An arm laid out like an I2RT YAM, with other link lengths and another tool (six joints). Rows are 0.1 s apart.
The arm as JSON. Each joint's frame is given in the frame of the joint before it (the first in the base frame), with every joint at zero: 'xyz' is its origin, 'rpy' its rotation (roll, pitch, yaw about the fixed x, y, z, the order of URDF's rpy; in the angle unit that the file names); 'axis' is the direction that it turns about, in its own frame. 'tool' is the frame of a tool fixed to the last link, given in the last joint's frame.
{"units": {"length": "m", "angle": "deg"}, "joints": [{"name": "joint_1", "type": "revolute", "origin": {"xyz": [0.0, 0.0, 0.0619], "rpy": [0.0, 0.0, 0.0]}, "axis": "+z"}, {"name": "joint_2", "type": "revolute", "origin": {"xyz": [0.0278, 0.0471, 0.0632], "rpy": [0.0, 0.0, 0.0]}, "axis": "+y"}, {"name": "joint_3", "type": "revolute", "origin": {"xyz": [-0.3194, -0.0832, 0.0], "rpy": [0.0, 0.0, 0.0]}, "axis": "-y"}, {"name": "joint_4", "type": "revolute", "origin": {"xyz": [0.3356, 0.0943, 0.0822], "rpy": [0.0, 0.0, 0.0]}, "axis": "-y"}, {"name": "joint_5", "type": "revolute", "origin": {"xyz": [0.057, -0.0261, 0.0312], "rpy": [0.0, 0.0, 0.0]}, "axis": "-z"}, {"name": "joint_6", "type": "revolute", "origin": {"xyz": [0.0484, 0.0, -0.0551], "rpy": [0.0, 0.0, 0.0]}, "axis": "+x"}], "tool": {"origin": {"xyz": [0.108, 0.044, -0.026], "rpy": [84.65, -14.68, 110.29]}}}
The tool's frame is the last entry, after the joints.
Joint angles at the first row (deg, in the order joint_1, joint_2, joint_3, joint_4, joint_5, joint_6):
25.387 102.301 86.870 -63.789 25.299 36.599
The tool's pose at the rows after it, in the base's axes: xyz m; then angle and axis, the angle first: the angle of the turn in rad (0 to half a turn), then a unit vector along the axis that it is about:
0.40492 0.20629 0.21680 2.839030 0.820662 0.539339 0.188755
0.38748 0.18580 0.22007 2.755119 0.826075 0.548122 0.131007
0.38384 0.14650 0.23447 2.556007 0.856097 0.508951 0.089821
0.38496 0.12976 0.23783 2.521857 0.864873 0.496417 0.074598
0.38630 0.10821 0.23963 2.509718 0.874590 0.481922 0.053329
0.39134 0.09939 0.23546 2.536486 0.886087 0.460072 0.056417
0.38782 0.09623 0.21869 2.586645 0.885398 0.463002 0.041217
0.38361 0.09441 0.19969 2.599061 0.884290 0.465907 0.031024
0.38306 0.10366 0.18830 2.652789 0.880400 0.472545 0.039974
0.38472 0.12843 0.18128 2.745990 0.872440 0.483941 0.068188
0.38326 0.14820 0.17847 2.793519 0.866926 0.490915 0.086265
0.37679 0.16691 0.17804 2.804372 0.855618 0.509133 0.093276
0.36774 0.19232 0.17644 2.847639 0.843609 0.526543 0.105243
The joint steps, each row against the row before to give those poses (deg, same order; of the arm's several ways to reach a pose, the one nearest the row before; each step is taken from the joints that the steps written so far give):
0.830 0.001 1.574 -4.131 1.771 0.000
0.678 0.044 0.023 -6.908 5.551 1.880
-0.503 0.000 -0.001 -8.108 10.557 9.683
-1.529 -0.001 -0.023 -1.858 1.749 1.333
-2.646 0.000 -0.042 -1.552 0.699 0.043
-2.098 0.045 -0.130 1.136 -1.814 -0.043
-1.202 0.239 -2.079 1.706 -2.382 -2.164
-0.241 0.153 -3.015 2.229 -0.459 -0.503
0.132 0.000 -1.181 2.732 -2.885 -2.053
1.115 0.001 0.000 3.366 -5.355 -2.580
1.551 -0.001 0.001 1.574 -2.842 -0.307
2.580 0.000 -0.001 0.327 -0.437 -0.021
2.819 0.000 0.001 0.810 -2.295 -0.154

